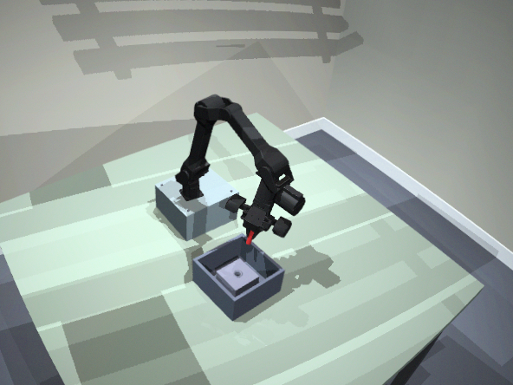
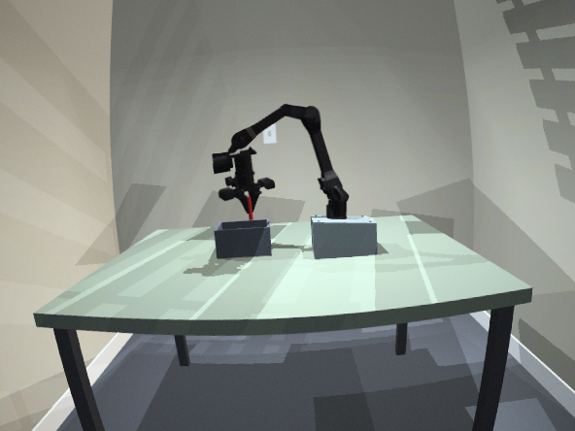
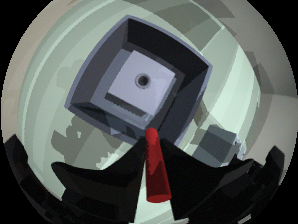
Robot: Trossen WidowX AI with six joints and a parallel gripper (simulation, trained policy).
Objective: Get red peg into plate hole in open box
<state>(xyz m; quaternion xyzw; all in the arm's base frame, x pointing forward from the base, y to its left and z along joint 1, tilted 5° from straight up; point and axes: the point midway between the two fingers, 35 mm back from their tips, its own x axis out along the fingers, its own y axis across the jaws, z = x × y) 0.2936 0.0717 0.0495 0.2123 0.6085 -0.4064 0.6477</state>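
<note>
My gripper tip is 20 mm below the red peg and 10 mm to the right of it. Also, from my gripper tip: grey box: 120 mm below, 60 mm to the right, 40 mm ahead; light plate: 100 mm below, 60 mm to the right, 40 mm ahead.
</note>
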